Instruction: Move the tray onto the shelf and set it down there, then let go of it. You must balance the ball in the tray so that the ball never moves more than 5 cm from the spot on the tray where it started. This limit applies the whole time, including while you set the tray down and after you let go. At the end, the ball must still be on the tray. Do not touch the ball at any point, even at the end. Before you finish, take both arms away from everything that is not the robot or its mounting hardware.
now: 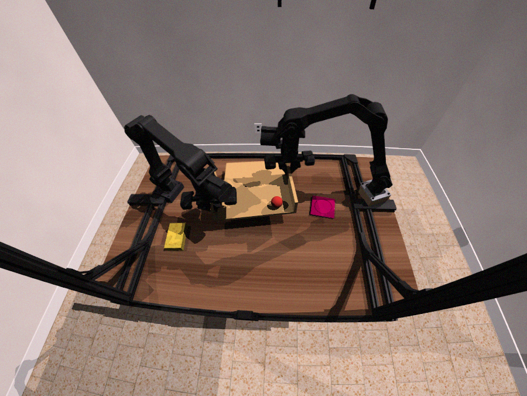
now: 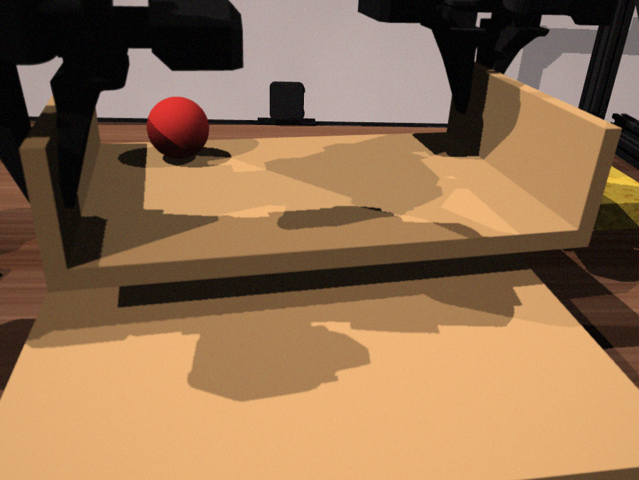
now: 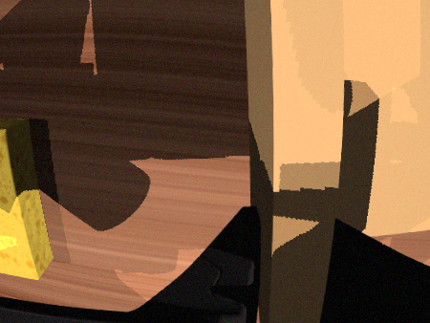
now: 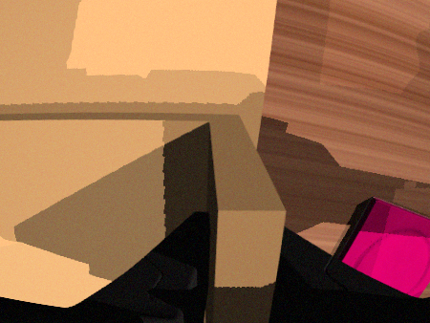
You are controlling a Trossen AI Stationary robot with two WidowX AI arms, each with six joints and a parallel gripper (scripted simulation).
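Right now the red ball is 140 mm behind my right hand, 40 mm to the left of it and 40 mm below it. The rest, counted from my right hand: tan tray (90 mm behind, 130 mm to the left, 50 mm below); then yellow sponge (260 mm behind, 440 mm to the left, 140 mm below); then magenta square object (80 mm behind, 160 mm to the right, 150 mm below).
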